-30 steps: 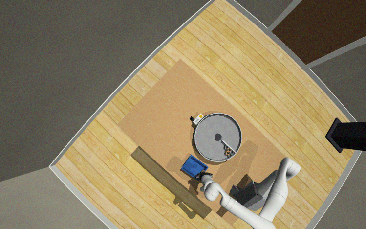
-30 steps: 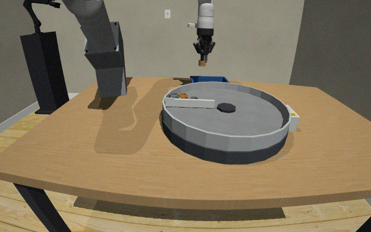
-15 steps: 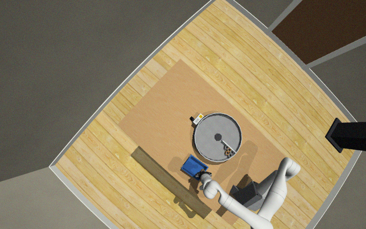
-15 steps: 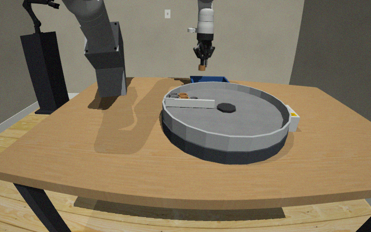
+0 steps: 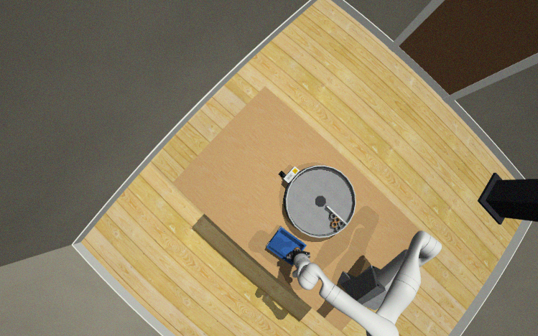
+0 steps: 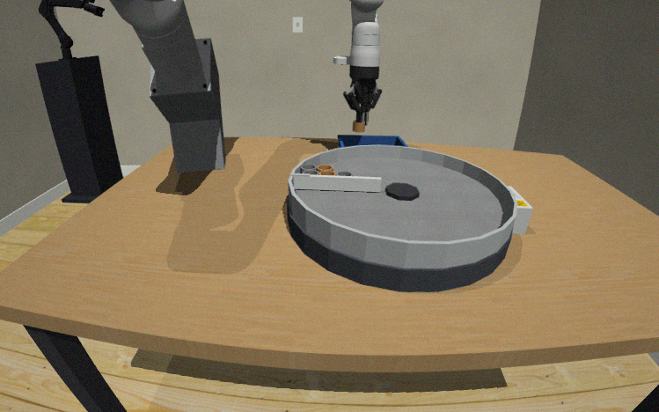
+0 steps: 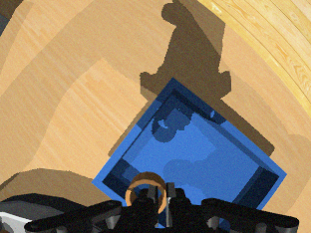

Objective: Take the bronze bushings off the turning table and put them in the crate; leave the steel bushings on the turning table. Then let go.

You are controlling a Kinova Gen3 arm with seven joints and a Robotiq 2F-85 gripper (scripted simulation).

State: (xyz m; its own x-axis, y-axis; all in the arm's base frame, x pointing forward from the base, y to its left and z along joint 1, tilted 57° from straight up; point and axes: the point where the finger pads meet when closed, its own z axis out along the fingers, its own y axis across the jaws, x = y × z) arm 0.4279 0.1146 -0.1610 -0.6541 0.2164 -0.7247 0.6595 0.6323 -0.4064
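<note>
My gripper is now 40 mm short of the blue crate, 20 mm to the right of it and 100 mm above it. The rest, counted from my hand: grey turning table 60 mm ahead, 310 mm to the right, 70 mm below.
</note>
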